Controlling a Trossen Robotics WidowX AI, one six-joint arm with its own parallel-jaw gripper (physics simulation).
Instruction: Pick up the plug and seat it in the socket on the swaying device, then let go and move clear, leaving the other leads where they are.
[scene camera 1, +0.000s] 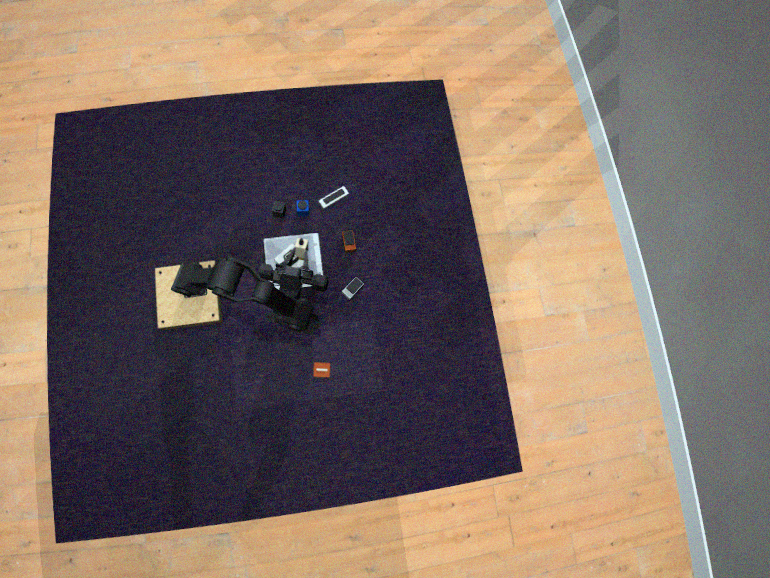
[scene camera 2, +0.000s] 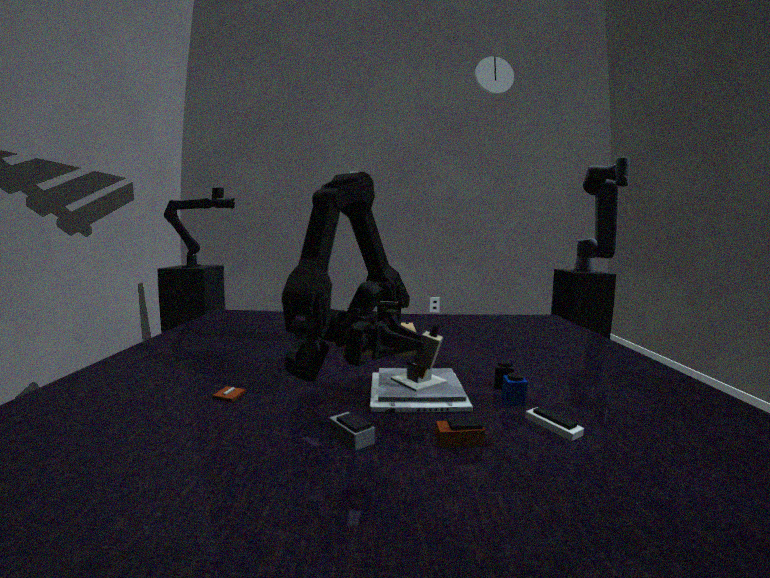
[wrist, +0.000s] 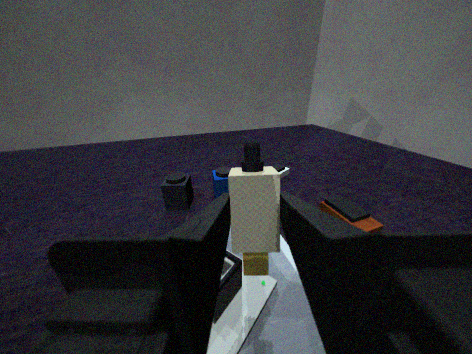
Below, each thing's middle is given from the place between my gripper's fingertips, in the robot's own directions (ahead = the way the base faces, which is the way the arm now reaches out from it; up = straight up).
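Labels:
My hand: 30 mm past the device (scene camera 1: 277, 250), 60 mm above it. Counted from my hand: cream plug (wrist: 254, 190), 10 mm to the left, 10 mm below; orange-and-black lead (scene camera 2: 457, 431), 140 mm ahead, 30 mm to the left, 80 mm below; blue lead (scene camera 2: 514, 387), 20 mm ahead, 150 mm to the left, 70 mm below.

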